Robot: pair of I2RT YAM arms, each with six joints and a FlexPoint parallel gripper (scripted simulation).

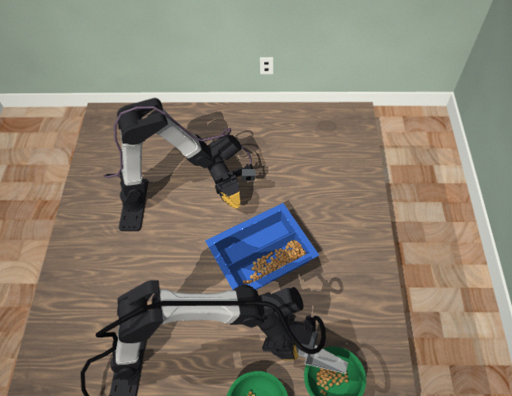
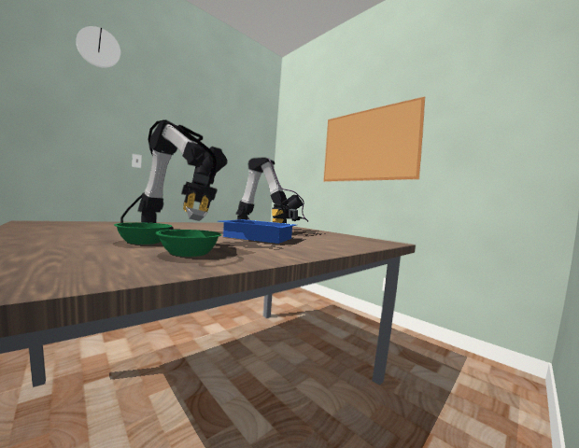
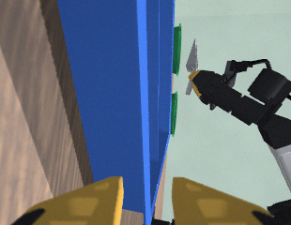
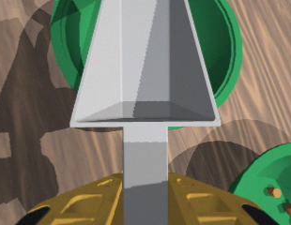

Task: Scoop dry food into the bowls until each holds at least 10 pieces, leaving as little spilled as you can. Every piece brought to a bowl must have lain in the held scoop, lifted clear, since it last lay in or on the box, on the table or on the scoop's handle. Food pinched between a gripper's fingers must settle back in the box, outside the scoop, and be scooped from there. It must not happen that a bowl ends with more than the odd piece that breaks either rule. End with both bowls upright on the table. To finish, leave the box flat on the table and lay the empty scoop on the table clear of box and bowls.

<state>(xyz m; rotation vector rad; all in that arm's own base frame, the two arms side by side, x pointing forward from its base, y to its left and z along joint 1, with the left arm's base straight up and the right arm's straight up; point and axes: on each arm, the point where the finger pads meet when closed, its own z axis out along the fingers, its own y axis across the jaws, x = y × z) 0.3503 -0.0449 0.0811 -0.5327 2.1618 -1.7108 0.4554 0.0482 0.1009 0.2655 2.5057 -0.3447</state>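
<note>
The grey scoop lies 40 mm ahead of my right hand and 20 mm to the right of it. Round my right hand: blue box: 50 mm behind, 330 mm to the left, 60 mm below.
</note>
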